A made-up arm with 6 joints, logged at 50 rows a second.
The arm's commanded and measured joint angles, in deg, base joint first. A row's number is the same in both.
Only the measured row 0 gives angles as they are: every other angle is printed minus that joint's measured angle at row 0.
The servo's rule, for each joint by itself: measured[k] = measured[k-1] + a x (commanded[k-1-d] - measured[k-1]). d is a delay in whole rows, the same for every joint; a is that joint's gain. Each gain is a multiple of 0.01, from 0.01 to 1. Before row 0 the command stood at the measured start. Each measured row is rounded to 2 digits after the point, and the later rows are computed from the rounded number. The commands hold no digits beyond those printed.
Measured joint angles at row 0:
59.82, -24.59, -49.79, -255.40, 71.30, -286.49
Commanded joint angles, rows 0 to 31:
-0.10, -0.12, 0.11, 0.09, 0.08, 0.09
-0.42, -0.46, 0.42, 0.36, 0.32, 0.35
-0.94, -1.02, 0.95, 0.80, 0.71, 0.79
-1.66, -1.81, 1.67, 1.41, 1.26, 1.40
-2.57, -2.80, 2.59, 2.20, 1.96, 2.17
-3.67, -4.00, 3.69, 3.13, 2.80, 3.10
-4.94, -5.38, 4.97, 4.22, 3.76, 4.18
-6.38, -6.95, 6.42, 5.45, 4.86, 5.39
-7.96, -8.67, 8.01, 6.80, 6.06, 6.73
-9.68, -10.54, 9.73, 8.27, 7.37, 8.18
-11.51, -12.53, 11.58, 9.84, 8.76, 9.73
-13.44, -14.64, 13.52, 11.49, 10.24, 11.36
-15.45, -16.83, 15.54, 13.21, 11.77, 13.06
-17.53, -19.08, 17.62, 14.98, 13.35, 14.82
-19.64, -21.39, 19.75, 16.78, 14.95, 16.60
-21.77, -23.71, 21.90, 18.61, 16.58, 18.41
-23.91, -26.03, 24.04, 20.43, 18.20, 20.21
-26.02, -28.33, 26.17, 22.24, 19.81, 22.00
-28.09, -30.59, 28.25, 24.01, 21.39, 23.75
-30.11, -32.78, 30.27, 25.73, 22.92, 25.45
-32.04, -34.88, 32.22, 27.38, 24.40, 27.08
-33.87, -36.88, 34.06, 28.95, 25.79, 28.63
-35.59, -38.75, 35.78, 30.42, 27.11, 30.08
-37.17, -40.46, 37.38, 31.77, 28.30, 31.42
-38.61, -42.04, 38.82, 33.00, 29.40, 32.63
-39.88, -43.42, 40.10, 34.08, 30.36, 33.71
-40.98, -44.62, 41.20, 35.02, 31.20, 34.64
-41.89, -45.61, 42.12, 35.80, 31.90, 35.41
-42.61, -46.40, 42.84, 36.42, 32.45, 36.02
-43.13, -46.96, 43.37, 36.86, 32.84, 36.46
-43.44, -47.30, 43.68, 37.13, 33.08, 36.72
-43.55, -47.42, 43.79, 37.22, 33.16, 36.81
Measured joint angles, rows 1 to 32:
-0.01, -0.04, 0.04, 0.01, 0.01, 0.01
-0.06, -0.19, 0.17, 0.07, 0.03, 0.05
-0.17, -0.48, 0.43, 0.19, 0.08, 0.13
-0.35, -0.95, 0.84, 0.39, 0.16, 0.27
-0.62, -1.60, 1.42, 0.68, 0.29, 0.48
-0.99, -2.44, 2.17, 1.07, 0.47, 0.77
-1.46, -3.47, 3.09, 1.57, 0.70, 1.15
-2.05, -4.69, 4.19, 2.19, 0.99, 1.62
-2.76, -6.08, 5.45, 2.93, 1.34, 2.18
-3.59, -7.64, 6.86, 3.78, 1.76, 2.84
-4.54, -9.35, 8.42, 4.75, 2.25, 3.60
-5.61, -11.20, 10.10, 5.83, 2.81, 4.45
-6.79, -13.17, 11.90, 7.01, 3.44, 5.40
-8.08, -15.24, 13.79, 8.29, 4.13, 6.44
-9.47, -17.39, 15.76, 9.65, 4.89, 7.56
-10.95, -19.60, 17.79, 11.08, 5.71, 8.75
-12.51, -21.85, 19.85, 12.58, 6.58, 10.01
-14.13, -24.12, 21.94, 14.13, 7.51, 11.33
-15.81, -26.38, 24.02, 15.71, 8.48, 12.70
-17.53, -28.62, 26.08, 17.31, 9.49, 14.10
-19.27, -30.81, 28.11, 18.92, 10.53, 15.53
-21.02, -32.93, 30.07, 20.52, 11.60, 16.97
-22.77, -34.97, 31.95, 22.10, 12.69, 18.41
-24.50, -36.89, 33.74, 23.65, 13.78, 19.84
-26.19, -38.69, 35.42, 25.15, 14.87, 21.25
-27.83, -40.35, 36.96, 26.58, 15.95, 22.62
-29.41, -41.84, 38.36, 27.93, 17.02, 23.94
-30.91, -43.16, 39.60, 29.19, 18.06, 25.20
-32.31, -44.29, 40.67, 30.35, 19.07, 26.39
-33.61, -45.22, 41.56, 31.39, 20.03, 27.50
-34.79, -45.95, 42.26, 32.31, 20.94, 28.51
-35.84, -46.46, 42.76, 33.10, 21.80, 29.42
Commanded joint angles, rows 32 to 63:
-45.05, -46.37, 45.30, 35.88, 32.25, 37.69
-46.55, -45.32, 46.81, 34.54, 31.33, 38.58
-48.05, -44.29, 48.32, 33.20, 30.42, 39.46
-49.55, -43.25, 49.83, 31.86, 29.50, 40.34
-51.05, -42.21, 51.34, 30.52, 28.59, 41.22
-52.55, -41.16, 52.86, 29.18, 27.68, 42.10
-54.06, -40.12, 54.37, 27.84, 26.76, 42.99
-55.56, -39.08, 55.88, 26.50, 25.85, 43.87
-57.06, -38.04, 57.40, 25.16, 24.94, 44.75
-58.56, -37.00, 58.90, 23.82, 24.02, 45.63
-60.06, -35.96, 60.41, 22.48, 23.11, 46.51
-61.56, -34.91, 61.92, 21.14, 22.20, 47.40
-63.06, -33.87, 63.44, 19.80, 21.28, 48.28
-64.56, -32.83, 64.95, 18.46, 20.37, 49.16
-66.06, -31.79, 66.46, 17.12, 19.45, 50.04
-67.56, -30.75, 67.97, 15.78, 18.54, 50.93
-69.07, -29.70, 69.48, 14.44, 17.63, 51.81
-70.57, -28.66, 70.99, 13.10, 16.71, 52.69
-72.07, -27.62, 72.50, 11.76, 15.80, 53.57
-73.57, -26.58, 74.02, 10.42, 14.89, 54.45
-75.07, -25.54, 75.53, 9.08, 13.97, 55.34
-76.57, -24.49, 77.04, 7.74, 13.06, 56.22
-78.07, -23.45, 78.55, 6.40, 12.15, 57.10
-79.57, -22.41, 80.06, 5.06, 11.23, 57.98
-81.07, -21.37, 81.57, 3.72, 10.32, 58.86
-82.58, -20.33, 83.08, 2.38, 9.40, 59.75
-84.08, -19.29, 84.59, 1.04, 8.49, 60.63
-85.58, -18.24, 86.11, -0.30, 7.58, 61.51
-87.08, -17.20, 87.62, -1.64, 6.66, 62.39
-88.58, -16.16, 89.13, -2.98, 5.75, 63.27
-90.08, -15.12, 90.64, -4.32, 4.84, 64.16
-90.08, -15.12, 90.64, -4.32, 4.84, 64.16
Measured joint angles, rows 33 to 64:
-36.95, -46.43, 43.60, 33.54, 22.53, 30.33
-38.10, -46.04, 44.66, 33.70, 23.15, 31.24
-39.29, -45.43, 45.87, 33.62, 23.66, 32.14
-40.52, -44.67, 47.18, 33.34, 24.07, 33.04
-41.78, -43.81, 48.55, 32.89, 24.39, 33.94
-43.07, -42.88, 49.97, 32.30, 24.62, 34.84
-44.39, -41.91, 51.42, 31.59, 24.77, 35.74
-45.73, -40.92, 52.89, 30.78, 24.85, 36.63
-47.09, -39.91, 54.38, 29.88, 24.86, 37.52
-48.47, -38.89, 55.87, 28.91, 24.80, 38.41
-49.86, -37.86, 57.37, 27.88, 24.68, 39.30
-51.26, -36.83, 58.87, 26.80, 24.51, 40.19
-52.68, -35.79, 60.38, 25.68, 24.28, 41.08
-54.11, -34.75, 61.89, 24.52, 24.01, 41.97
-55.54, -33.71, 63.40, 23.34, 23.69, 42.86
-56.98, -32.67, 64.91, 22.13, 23.33, 43.75
-58.43, -31.63, 66.42, 20.90, 22.93, 44.64
-59.89, -30.59, 67.93, 19.65, 22.49, 45.53
-61.35, -29.55, 69.44, 18.39, 22.02, 46.41
-62.82, -28.51, 70.95, 17.11, 21.52, 47.29
-64.29, -27.47, 72.46, 15.83, 20.99, 48.18
-65.76, -26.43, 73.97, 14.54, 20.43, 49.06
-67.24, -25.39, 75.48, 13.24, 19.85, 49.94
-68.72, -24.35, 76.99, 11.93, 19.25, 50.82
-70.20, -23.31, 78.50, 10.62, 18.62, 51.70
-71.69, -22.27, 80.01, 9.30, 17.97, 52.59
-73.18, -21.23, 81.52, 7.98, 17.31, 53.47
-74.67, -20.18, 83.03, 6.66, 16.63, 54.35
-76.16, -19.14, 84.54, 5.33, 15.93, 55.23
-77.65, -18.10, 86.05, 4.00, 15.22, 56.11
-79.14, -17.06, 87.56, 2.67, 14.49, 57.00
-80.45, -16.38, 88.58, 1.55, 13.81, 57.79

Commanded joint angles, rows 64 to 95:
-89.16, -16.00, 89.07, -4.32, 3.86, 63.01
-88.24, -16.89, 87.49, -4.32, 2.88, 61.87
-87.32, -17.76, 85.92, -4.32, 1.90, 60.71
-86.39, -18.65, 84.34, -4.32, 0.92, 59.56
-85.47, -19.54, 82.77, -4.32, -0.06, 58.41
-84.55, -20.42, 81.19, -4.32, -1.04, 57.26
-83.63, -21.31, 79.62, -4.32, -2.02, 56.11
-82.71, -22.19, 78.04, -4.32, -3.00, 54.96
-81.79, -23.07, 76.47, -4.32, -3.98, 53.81
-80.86, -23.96, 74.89, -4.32, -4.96, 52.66
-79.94, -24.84, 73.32, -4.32, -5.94, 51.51
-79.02, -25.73, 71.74, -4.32, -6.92, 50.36
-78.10, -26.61, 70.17, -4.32, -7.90, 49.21
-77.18, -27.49, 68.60, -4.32, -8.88, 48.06
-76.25, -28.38, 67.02, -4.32, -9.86, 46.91
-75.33, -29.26, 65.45, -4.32, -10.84, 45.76
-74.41, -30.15, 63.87, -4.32, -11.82, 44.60
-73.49, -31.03, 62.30, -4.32, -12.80, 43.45
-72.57, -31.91, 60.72, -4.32, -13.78, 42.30
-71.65, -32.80, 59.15, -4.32, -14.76, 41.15
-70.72, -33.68, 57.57, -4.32, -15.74, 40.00
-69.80, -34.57, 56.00, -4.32, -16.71, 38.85
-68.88, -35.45, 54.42, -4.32, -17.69, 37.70
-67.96, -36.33, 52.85, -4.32, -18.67, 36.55
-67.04, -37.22, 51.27, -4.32, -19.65, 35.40
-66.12, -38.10, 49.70, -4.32, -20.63, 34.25
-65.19, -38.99, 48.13, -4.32, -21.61, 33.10
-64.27, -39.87, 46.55, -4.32, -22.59, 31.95
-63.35, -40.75, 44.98, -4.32, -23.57, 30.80
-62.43, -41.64, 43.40, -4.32, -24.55, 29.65
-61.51, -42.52, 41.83, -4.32, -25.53, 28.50
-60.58, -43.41, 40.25, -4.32, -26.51, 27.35
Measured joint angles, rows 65 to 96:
-81.50, -16.25, 88.74, 0.61, 13.11, 58.36
-82.31, -16.47, 88.33, -0.18, 12.39, 58.75
-82.91, -16.92, 87.53, -0.84, 11.66, 58.97
-83.33, -17.53, 86.48, -1.40, 10.91, 59.03
-83.59, -18.23, 85.26, -1.87, 10.14, 58.96
-83.71, -19.00, 83.92, -2.26, 9.36, 58.77
-83.70, -19.81, 82.50, -2.59, 8.56, 58.48
-83.58, -20.64, 81.03, -2.87, 7.75, 58.09
-83.37, -21.49, 79.53, -3.10, 6.93, 57.62
-83.07, -22.35, 78.00, -3.30, 6.10, 57.07
-82.69, -23.22, 76.46, -3.46, 5.26, 56.46
-82.25, -24.10, 74.90, -3.60, 4.41, 55.79
-81.75, -24.98, 73.34, -3.72, 3.55, 55.07
-81.20, -25.86, 71.78, -3.82, 2.68, 54.30
-80.61, -26.74, 70.21, -3.90, 1.80, 53.49
-79.98, -27.62, 68.64, -3.97, 0.92, 52.64
-79.31, -28.51, 67.07, -4.03, 0.03, 51.76
-78.61, -29.39, 65.50, -4.08, -0.87, 50.85
-77.89, -30.27, 63.92, -4.12, -1.77, 49.91
-77.14, -31.16, 62.35, -4.15, -2.68, 48.95
-76.37, -32.04, 60.77, -4.18, -3.59, 47.97
-75.58, -32.93, 59.20, -4.20, -4.51, 46.97
-74.78, -33.81, 57.62, -4.22, -5.43, 45.95
-73.96, -34.69, 56.05, -4.24, -6.36, 44.92
-73.13, -35.58, 54.47, -4.25, -7.29, 43.87
-72.29, -36.46, 52.90, -4.26, -8.22, 42.81
-71.44, -37.35, 51.33, -4.27, -9.16, 41.74
-70.58, -38.23, 49.75, -4.28, -10.10, 40.66
-69.71, -39.11, 48.18, -4.29, -11.04, 39.58
-68.84, -40.00, 46.60, -4.29, -11.99, 38.49
-67.96, -40.88, 45.03, -4.29, -12.94, 37.39
-67.07, -41.77, 43.45, -4.29, -13.89, 36.29

